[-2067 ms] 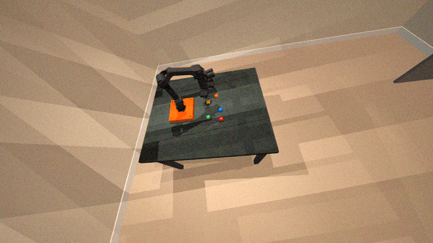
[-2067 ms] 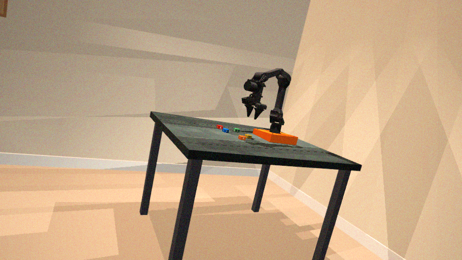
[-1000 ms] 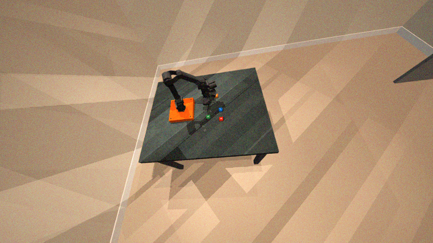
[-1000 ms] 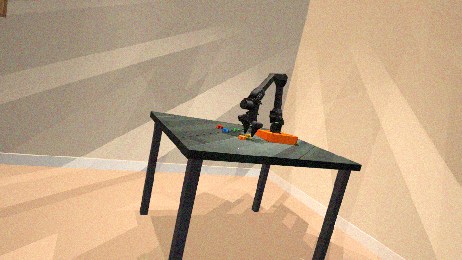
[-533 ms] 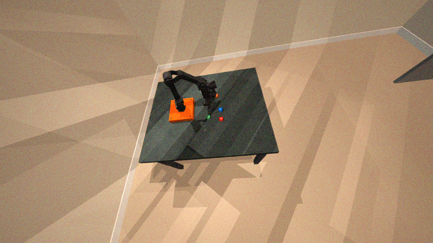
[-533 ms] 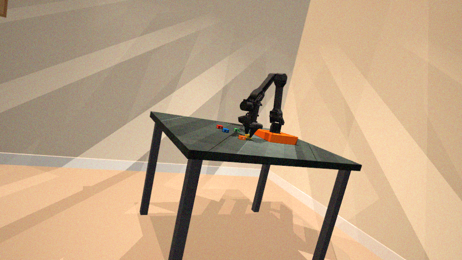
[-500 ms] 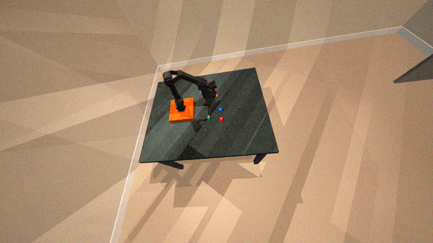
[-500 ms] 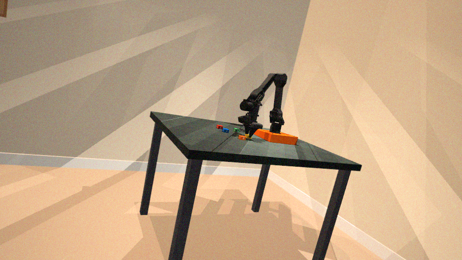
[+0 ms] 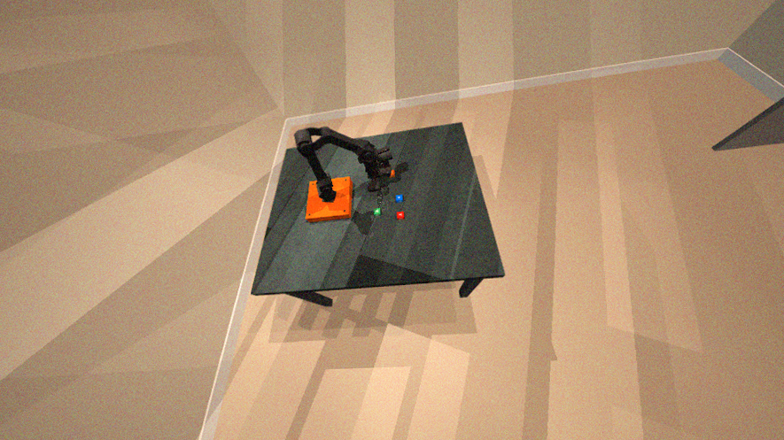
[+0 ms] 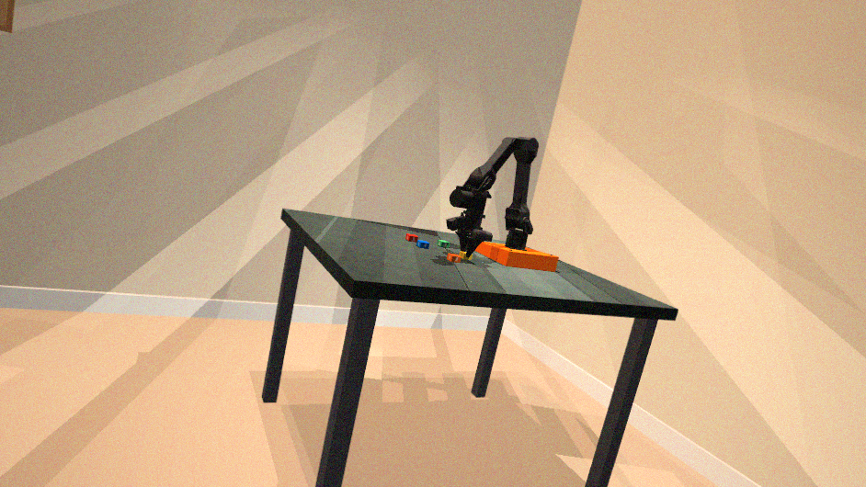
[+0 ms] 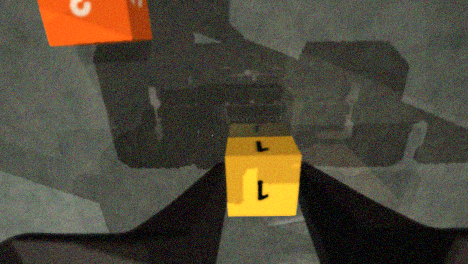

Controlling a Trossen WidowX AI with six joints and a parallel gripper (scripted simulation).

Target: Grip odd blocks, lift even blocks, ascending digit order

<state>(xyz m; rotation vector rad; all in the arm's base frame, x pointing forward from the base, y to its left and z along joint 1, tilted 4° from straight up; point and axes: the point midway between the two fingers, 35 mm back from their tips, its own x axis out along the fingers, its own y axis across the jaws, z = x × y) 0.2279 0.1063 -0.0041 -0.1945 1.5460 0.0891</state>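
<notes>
Now: the yellow block right at my gripper tip. From my gripper tip the other things lie so: orange block: 8 cm to the left, 6 cm ahead; blue block: 13 cm ahead, 8 cm to the right; green block: 16 cm to the right, 3 cm ahead.
</notes>
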